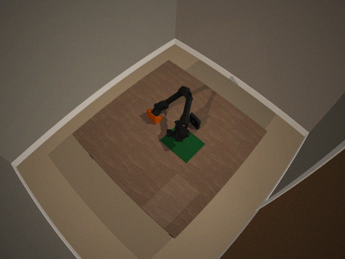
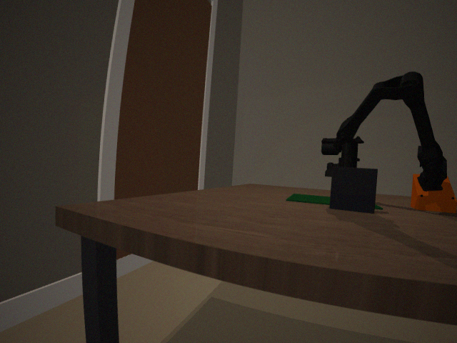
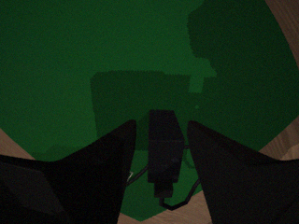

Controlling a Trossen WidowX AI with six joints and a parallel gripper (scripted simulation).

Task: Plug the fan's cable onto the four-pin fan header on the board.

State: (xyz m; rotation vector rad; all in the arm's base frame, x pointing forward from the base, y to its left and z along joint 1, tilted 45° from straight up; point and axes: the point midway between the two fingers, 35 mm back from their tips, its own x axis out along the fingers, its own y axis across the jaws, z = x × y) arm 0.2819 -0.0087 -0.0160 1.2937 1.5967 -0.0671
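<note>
Right now my gripper tip is 7 cm to the right of the pale part. From my gripper tip the other things lie so: green board 6 cm ahead, 3 cm below; black fan 1 cm ahead, 20 cm to the left, 4 cm above; black plug 1 cm behind, 1 cm to the left, 1 cm above.
</note>
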